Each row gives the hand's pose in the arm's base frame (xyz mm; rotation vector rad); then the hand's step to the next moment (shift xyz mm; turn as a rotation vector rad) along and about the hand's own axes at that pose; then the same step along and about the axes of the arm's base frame.
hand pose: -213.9 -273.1 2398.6 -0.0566 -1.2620 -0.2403
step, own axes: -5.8 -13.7 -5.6 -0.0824 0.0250 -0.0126
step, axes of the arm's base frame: 0.7 -13.5 -8.4 -0.0062 0.0344 -0.0797
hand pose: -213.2 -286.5 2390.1 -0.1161 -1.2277 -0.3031
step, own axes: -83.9 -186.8 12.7 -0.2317 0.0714 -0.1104
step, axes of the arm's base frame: -91.1 -161.1 -88.5 0.0509 0.0790 -0.2493
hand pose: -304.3 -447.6 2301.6 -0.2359 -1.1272 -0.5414
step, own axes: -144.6 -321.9 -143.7 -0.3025 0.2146 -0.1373
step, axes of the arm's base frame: -100.6 -294.6 -219.7 0.1245 0.2090 -0.3118
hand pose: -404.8 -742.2 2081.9 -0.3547 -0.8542 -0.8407
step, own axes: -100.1 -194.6 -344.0 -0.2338 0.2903 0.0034
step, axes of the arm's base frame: -9.0 -273.9 -301.9 0.1354 0.3046 -0.1669
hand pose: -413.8 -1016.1 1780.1 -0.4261 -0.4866 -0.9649
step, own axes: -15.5 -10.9 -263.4 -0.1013 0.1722 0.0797
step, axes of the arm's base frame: 36.2 -138.9 -221.6 0.0826 0.1981 -0.0146
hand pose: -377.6 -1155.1 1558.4 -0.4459 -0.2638 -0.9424
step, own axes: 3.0 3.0 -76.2 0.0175 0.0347 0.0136
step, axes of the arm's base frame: 6.1 -37.0 -66.5 0.0382 0.0115 0.0103
